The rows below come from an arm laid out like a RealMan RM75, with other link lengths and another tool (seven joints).
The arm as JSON. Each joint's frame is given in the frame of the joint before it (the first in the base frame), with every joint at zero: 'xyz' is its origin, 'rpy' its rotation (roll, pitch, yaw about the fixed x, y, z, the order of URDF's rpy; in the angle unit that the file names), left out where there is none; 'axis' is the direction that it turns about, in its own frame. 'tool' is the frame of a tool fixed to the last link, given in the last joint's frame.
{
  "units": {
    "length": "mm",
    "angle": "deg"
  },
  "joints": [
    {
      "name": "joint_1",
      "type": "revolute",
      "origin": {
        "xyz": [
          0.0,
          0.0,
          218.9
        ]
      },
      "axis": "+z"
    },
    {
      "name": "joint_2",
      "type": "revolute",
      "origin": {
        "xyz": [
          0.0,
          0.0,
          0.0
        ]
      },
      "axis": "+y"
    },
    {
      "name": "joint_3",
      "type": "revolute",
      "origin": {
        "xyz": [
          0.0,
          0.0,
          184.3
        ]
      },
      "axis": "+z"
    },
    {
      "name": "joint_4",
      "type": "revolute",
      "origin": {
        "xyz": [
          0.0,
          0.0,
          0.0
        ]
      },
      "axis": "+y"
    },
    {
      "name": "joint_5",
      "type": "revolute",
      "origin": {
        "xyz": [
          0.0,
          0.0,
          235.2
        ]
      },
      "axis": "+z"
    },
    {
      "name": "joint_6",
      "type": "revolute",
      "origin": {
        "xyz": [
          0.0,
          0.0,
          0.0
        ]
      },
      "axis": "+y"
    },
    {
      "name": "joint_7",
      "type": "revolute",
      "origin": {
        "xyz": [
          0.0,
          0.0,
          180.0
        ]
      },
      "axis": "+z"
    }
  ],
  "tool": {
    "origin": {
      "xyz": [
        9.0,
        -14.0,
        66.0
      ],
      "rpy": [
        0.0,
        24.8,
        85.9
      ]
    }
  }
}
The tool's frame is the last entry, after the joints.
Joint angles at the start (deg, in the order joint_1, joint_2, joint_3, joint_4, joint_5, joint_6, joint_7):
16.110 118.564 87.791 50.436 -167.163 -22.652 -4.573
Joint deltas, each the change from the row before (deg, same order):
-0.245 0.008 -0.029 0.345 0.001 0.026 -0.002
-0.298 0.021 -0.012 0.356 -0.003 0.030 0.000
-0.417 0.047 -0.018 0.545 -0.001 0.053 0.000
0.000 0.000 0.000 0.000 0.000 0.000 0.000
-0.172 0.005 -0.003 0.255 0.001 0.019 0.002
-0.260 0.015 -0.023 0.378 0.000 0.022 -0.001
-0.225 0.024 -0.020 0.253 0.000 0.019 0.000
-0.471 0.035 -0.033 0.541 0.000 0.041 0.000
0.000 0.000 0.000 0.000 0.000 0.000 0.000
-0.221 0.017 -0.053 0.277 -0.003 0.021 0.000
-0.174 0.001 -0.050 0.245 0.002 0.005 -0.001
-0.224 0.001 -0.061 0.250 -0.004 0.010 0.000
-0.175 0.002 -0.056 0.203 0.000 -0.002 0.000
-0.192 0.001 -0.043 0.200 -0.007 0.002 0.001
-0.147 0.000 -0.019 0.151 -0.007 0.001 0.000
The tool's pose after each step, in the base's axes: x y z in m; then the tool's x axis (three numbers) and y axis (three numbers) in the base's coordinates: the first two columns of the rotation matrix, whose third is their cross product. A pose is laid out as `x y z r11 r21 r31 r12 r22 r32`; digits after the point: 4 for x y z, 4 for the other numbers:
0.2457 0.4995 0.0359 -0.4567 -0.4904 -0.7422 -0.8665 0.0563 0.4960
0.2457 0.4989 0.0368 -0.4577 -0.4888 -0.7427 -0.8659 0.0553 0.4972
0.2454 0.4982 0.0380 -0.4591 -0.4866 -0.7432 -0.8648 0.0532 0.4993
0.2454 0.4982 0.0380 -0.4591 -0.4866 -0.7432 -0.8648 0.0532 0.4993
0.2450 0.4980 0.0388 -0.4594 -0.4856 -0.7437 -0.8644 0.0518 0.5001
0.2445 0.4976 0.0397 -0.4597 -0.4844 -0.7443 -0.8639 0.0496 0.5013
0.2446 0.4972 0.0403 -0.4605 -0.4833 -0.7445 -0.8634 0.0490 0.5022
0.2446 0.4962 0.0415 -0.4621 -0.4808 -0.7452 -0.8624 0.0476 0.5040
0.2446 0.4962 0.0415 -0.4621 -0.4808 -0.7452 -0.8624 0.0476 0.5040
0.2444 0.4958 0.0420 -0.4624 -0.4803 -0.7454 -0.8620 0.0466 0.5047
0.2440 0.4955 0.0425 -0.4622 -0.4799 -0.7457 -0.8618 0.0451 0.5052
0.2439 0.4950 0.0429 -0.4624 -0.4793 -0.7459 -0.8616 0.0443 0.5056
0.2437 0.4946 0.0432 -0.4624 -0.4790 -0.7462 -0.8615 0.0435 0.5060
0.2438 0.4942 0.0436 -0.4626 -0.4784 -0.7464 -0.8613 0.0429 0.5063
0.2439 0.4939 0.0440 -0.4628 -0.4777 -0.7468 -0.8612 0.0426 0.5065

